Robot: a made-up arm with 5 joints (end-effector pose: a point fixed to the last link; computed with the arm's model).
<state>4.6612 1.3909 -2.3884 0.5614 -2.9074</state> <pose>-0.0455 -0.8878 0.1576 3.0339 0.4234 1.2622</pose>
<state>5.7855 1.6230 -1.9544 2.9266 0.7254</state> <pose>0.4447 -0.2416 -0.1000 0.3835 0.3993 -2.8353</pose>
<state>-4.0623 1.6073 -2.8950 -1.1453 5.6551</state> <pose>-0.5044 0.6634 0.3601 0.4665 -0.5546 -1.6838</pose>
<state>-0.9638 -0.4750 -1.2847 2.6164 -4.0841</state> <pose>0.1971 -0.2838 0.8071 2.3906 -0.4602 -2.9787</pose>
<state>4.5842 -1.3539 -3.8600 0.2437 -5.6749</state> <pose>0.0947 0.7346 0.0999 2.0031 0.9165 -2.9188</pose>
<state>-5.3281 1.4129 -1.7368 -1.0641 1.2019</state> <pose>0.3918 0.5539 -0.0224 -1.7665 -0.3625 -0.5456</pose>
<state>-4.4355 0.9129 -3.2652 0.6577 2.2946</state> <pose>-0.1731 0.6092 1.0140 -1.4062 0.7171 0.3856</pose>
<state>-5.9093 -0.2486 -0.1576 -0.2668 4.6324</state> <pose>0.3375 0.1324 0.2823 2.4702 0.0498 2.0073</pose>
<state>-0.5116 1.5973 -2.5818 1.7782 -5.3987</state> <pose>0.6853 -0.3848 0.0337 2.4751 0.4688 -1.5610</pose>
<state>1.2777 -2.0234 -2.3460 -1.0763 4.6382</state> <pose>-0.2423 -0.8029 0.2541 -2.3055 -0.0551 2.8982</pose>
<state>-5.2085 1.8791 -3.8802 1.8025 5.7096</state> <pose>0.3636 0.6717 0.4588 3.0328 -0.1665 1.6574</pose>
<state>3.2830 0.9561 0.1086 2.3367 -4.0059</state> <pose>0.1023 0.0146 0.2631 -0.1995 0.1676 2.4019</pose>
